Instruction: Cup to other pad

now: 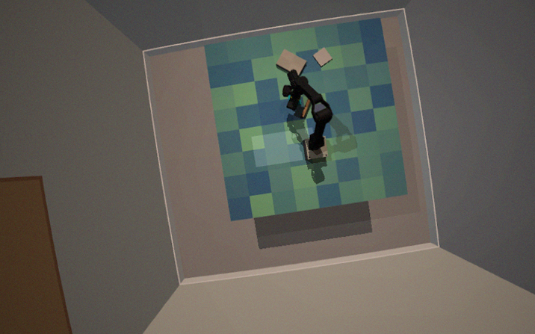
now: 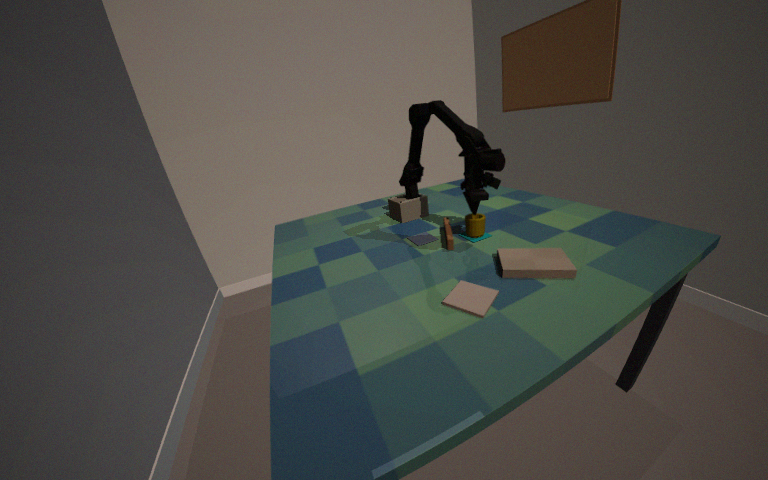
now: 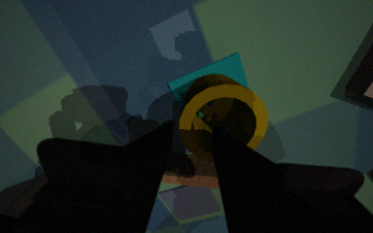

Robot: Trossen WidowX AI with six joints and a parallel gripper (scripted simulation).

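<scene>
My gripper tip is now 2 cm short of the yellow cup, 1 cm to the left of it and 4 cm above it. The rest, counted from my gripper tip: brown upright bar: 1 cm behind, 10 cm to the right, 7 cm below; greyish-blue pad: 5 cm behind, 19 cm to the right, 8 cm below; teal pad: 3 cm ahead, 1 cm to the right, 8 cm below.
</scene>
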